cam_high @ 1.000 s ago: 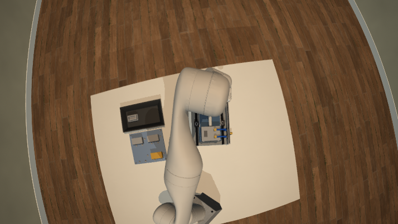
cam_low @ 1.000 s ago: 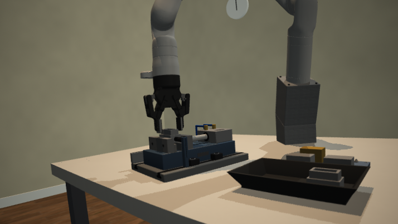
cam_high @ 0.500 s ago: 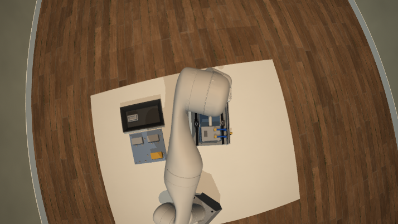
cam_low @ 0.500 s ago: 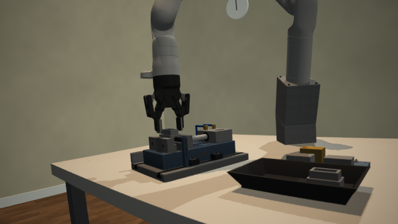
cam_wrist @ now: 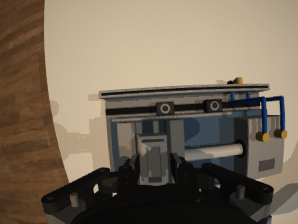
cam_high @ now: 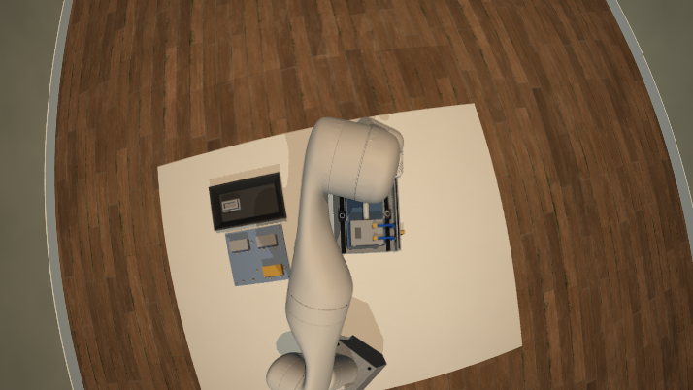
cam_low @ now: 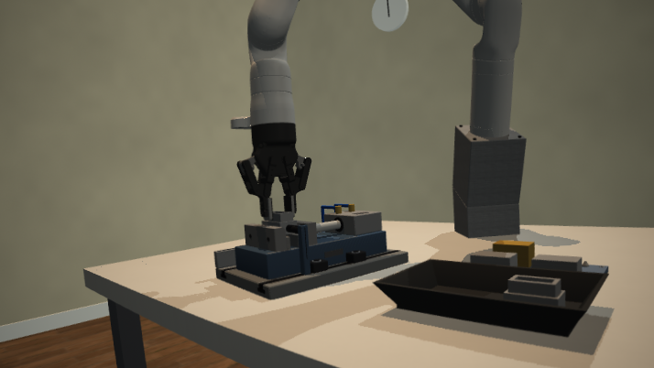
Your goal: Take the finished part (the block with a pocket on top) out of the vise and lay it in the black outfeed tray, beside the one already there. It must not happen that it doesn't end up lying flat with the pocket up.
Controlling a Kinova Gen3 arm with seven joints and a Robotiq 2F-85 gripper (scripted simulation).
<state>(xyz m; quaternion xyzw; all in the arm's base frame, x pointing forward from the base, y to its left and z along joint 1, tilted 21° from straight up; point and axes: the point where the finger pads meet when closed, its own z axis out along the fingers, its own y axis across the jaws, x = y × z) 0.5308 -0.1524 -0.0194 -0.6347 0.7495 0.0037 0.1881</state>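
The rod lies 80 mm behind my hand, 10 mm to the left of it and 40 mm below it. Round my hand: yellow block (230 mm behind, 310 mm to the left, 100 mm below); then fixture plate (180 mm behind, 360 mm to the left, 120 mm below); then blue vise (70 mm behind, 10 mm to the left, 80 mm below).
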